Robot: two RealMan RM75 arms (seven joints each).
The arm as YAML. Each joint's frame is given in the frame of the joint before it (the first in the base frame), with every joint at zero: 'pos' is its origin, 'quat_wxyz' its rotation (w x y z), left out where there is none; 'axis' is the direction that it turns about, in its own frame. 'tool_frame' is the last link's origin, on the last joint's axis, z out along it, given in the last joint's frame.
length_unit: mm
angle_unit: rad
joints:
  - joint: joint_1
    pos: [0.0, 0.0, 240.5]
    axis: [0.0, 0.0, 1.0]
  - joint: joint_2
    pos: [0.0, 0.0, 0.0]
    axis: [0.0, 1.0, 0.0]
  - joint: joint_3
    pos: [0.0, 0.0, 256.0]
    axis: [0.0, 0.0, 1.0]
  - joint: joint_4
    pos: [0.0, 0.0, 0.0]
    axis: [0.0, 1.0, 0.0]
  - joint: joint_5
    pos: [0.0, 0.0, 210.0]
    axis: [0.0, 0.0, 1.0]
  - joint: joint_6
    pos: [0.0, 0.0, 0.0]
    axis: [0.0, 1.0, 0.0]
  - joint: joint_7
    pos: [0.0, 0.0, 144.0]
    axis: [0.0, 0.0, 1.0]
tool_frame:
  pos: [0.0, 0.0, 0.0]
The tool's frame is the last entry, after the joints.
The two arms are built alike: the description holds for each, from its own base.
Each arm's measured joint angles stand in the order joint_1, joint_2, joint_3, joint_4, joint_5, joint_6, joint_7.
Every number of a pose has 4 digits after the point. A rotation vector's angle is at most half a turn.
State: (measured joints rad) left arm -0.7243 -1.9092 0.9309 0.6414 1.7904 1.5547 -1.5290; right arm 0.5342 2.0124 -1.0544 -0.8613 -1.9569 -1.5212 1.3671
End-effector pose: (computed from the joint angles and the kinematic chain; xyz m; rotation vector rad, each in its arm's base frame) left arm -0.1916 0.3907 0.0439 -2.8552 -0.4154 -0.6843; right arm 0.2313 0.3441 0.0061 -2.9393 0.1608 0.3569
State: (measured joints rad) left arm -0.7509 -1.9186 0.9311 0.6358 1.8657 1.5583 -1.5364; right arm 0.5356 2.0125 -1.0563 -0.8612 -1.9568 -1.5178 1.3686
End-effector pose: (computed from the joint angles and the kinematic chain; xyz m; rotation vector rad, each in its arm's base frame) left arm -0.1898 0.3907 0.0345 -2.9104 -0.4073 -0.5971; right arm 0.2309 0.3447 0.0058 -2.9383 0.1607 0.3548
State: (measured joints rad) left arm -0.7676 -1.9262 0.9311 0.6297 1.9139 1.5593 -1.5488; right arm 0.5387 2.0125 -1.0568 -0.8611 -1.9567 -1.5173 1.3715
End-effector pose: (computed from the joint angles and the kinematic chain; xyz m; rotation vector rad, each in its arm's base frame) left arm -0.1890 0.3902 0.0278 -2.9435 -0.4170 -0.5418; right arm 0.2298 0.3454 0.0057 -2.9389 0.1604 0.3553
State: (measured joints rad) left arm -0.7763 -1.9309 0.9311 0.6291 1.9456 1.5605 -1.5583; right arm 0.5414 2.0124 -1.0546 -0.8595 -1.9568 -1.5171 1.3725
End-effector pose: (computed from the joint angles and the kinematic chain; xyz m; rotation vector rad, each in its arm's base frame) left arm -0.1891 0.3897 0.0242 -2.9628 -0.4236 -0.5033; right arm 0.2293 0.3461 0.0059 -2.9379 0.1611 0.3572
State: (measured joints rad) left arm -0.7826 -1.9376 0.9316 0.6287 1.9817 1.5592 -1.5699; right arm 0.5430 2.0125 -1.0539 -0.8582 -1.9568 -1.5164 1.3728
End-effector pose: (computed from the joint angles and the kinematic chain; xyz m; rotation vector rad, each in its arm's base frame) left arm -0.1904 0.3886 0.0197 -2.9811 -0.4373 -0.4582; right arm 0.2289 0.3465 0.0058 -2.9374 0.1614 0.3580
